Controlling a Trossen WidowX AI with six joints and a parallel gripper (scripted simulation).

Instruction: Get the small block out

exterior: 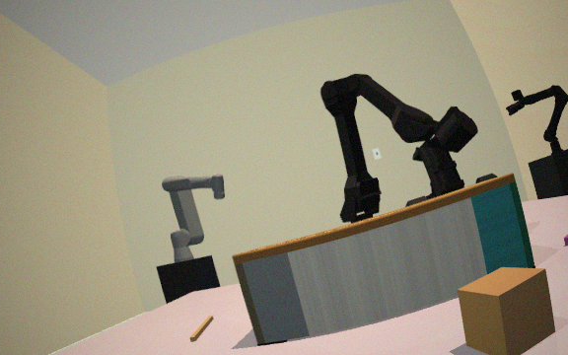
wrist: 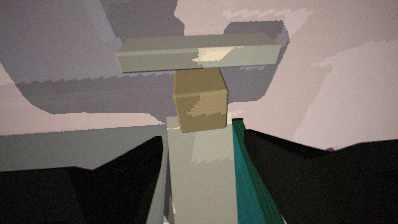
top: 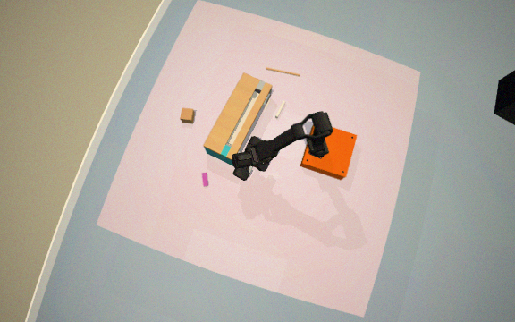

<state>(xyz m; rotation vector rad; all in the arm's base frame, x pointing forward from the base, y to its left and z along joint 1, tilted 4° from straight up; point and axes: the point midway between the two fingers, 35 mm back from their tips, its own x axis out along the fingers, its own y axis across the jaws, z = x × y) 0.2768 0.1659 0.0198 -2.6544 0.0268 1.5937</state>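
Now: the tan block 2 cm behind my gripper tip and 2 cm below it. Round my gripper tip: thin wooden stick: 50 cm to the right, 3 cm below; then clear-fronted box: 5 cm ahead, 16 cm to the right, 3 cm above.
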